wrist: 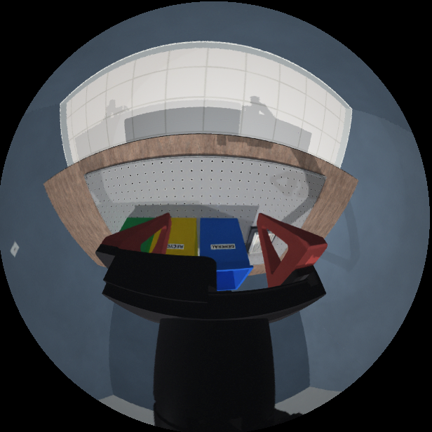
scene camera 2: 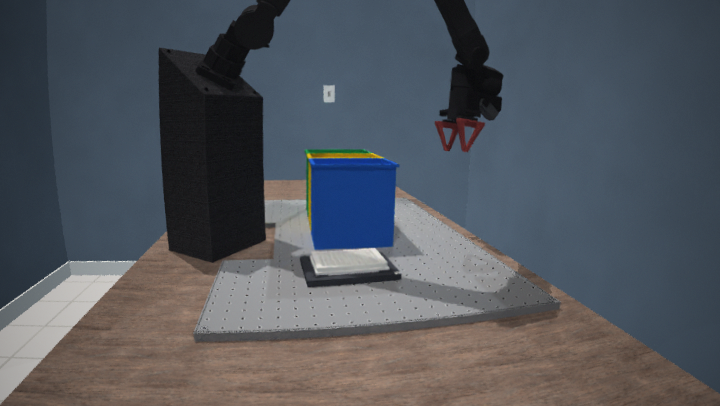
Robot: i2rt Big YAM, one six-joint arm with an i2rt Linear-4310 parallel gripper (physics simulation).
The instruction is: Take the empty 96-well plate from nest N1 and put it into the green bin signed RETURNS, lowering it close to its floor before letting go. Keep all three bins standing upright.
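Places are measured from the arm's base along level axes (x ahead, y left, z up), in centimetres.
Pixels of known places: gripper, between the fingertips: (scene camera 2: pixel 455 151); arm's base, origin of its link: (scene camera 2: pixel 218 73).
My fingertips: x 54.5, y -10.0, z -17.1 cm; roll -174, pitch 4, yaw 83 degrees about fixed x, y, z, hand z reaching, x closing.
Ahead of a thing's pixels: the offset from my fingertips to its middle. "*": to the spot under its first point. Level surfaces: height alone.
A pale 96-well plate @(dx -33.1, dy -16.7, dz -18.2 cm) (scene camera 2: pixel 349 261) sits in a black nest @(dx -33.1, dy -16.7, dz -19.4 cm) (scene camera 2: pixel 347 280) in front of the blue bin; in the wrist view the plate (wrist: pixel 258 242) shows partly behind a finger. The green bin @(* dx -20.1, dy +32.6, dz -2.4 cm) (scene camera 2: pixel 336 150) (wrist: pixel 136 224) stands upright at the far end of the row; its sign is hidden by a finger in the wrist view, and in the scene view most of it is behind the other bins. My gripper (scene camera 2: pixel 456 150) (wrist: pixel 213 217) is open and empty, high above the board, to the right of the bins in the scene view.
The blue bin @(dx -26.5, dy +0.9, dz -11.1 cm) (scene camera 2: pixel 352 206) (wrist: pixel 220 232), signed GENERAL, and the yellow bin (wrist: pixel 185 230) stand upright beside the green one. They stand on a perforated grey board @(dz -20.1 cm) (scene camera 2: pixel 282 315) on the wooden table @(dz -21.4 cm) (scene camera 2: pixel 352 368). The black arm pedestal (scene camera 2: pixel 211 166) stands left of the bins.
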